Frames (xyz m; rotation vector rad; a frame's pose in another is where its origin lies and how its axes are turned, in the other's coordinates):
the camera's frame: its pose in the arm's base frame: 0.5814 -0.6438 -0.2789 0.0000 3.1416 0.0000
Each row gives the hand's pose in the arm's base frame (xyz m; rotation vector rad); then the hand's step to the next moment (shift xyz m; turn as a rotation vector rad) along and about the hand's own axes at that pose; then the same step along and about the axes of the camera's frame.
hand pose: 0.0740 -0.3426 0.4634 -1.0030 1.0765 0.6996
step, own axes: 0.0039 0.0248 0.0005 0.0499 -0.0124 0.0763
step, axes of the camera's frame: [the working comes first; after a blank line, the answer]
step, axes of the arm's base frame: -0.0198 0.0105 -0.0114 0.0567 0.0647 -0.0325

0.0198 0.0105 0.0114 -0.0567 0.0647 0.0325
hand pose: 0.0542 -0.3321 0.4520 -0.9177 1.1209 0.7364
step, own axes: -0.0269 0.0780 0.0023 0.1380 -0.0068 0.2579
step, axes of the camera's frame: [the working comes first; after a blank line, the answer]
step, axes of the arm's base frame: -0.0739 0.0358 0.0079 0.1528 0.2331 -0.0888

0.0739 0.0358 -0.0079 -0.1528 0.2331 0.0888
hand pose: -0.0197 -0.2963 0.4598 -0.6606 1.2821 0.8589
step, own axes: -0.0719 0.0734 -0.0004 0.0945 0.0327 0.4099
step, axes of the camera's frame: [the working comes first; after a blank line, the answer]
step, axes of the arm's base frame: -0.0666 0.0266 0.0736 0.1983 0.3720 -0.0167

0.0666 0.0266 -0.0736 -0.1983 0.3720 0.0167
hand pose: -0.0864 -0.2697 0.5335 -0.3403 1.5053 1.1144
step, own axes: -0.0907 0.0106 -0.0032 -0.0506 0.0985 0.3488
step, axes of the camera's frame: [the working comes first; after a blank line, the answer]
step, axes of the arm's base frame: 0.0160 -0.0303 0.0847 0.1537 0.3042 0.1333

-0.0160 -0.0303 -0.0847 -0.1537 0.3042 -0.1333
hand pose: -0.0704 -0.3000 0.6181 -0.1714 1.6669 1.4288
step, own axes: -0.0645 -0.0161 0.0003 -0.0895 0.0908 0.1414
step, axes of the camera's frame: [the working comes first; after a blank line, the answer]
step, axes of the arm's base frame: 0.0475 -0.0327 0.0331 0.0709 0.1100 0.1383

-0.0475 -0.0327 -0.0331 -0.0709 0.1100 -0.1383
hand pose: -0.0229 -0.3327 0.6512 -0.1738 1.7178 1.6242
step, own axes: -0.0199 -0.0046 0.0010 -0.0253 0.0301 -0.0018
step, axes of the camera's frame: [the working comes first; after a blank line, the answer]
step, axes of the arm's base frame: 0.0171 -0.0076 0.0082 0.0000 -0.0058 0.0389

-0.0171 -0.0076 -0.0082 0.0000 -0.0058 -0.0389
